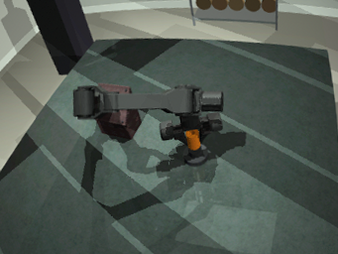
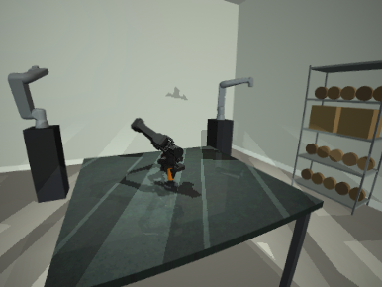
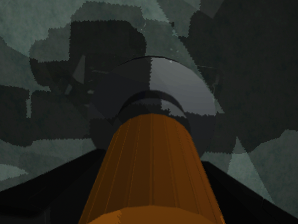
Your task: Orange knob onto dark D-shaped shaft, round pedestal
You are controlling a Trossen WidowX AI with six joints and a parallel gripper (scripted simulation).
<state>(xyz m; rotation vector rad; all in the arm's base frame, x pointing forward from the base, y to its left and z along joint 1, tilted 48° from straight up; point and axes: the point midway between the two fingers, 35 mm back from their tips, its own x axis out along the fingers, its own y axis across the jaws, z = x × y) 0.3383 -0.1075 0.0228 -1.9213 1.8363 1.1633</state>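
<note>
Right now the orange knob is 2 cm above my gripper tip. The rest, counted from my gripper tip: round pedestal 4 cm below.
</note>
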